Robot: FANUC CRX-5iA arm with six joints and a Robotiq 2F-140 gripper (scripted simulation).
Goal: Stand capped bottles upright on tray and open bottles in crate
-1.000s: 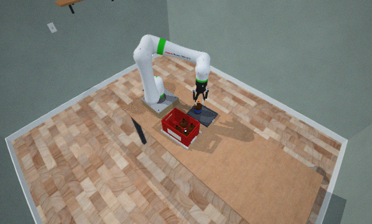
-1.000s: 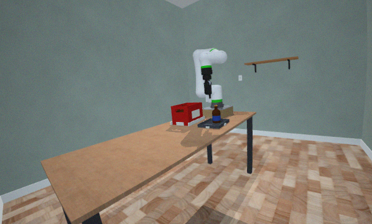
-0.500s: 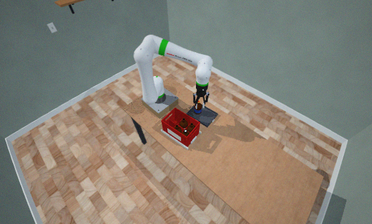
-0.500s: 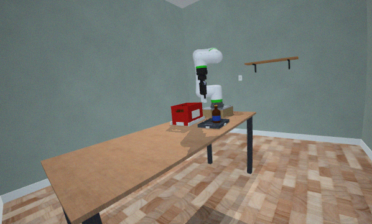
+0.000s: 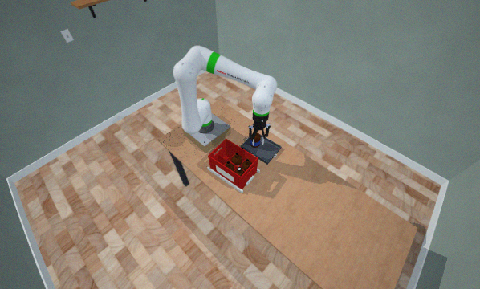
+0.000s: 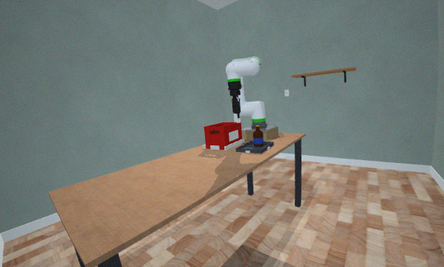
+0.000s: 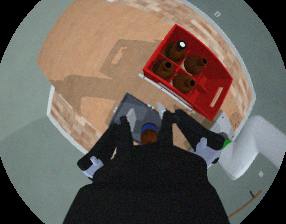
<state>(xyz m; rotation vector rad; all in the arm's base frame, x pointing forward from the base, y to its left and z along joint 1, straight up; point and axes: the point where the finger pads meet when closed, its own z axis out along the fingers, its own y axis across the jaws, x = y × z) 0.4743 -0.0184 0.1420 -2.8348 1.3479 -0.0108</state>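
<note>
The crate is 9 cm behind my hand, 16 cm to the right of it and 14 cm below it. Round my hand: dark tray: 2 cm behind, 12 cm to the left, 21 cm below; then capped brown bottle: 8 cm behind, 13 cm to the left, 14 cm below.
</note>
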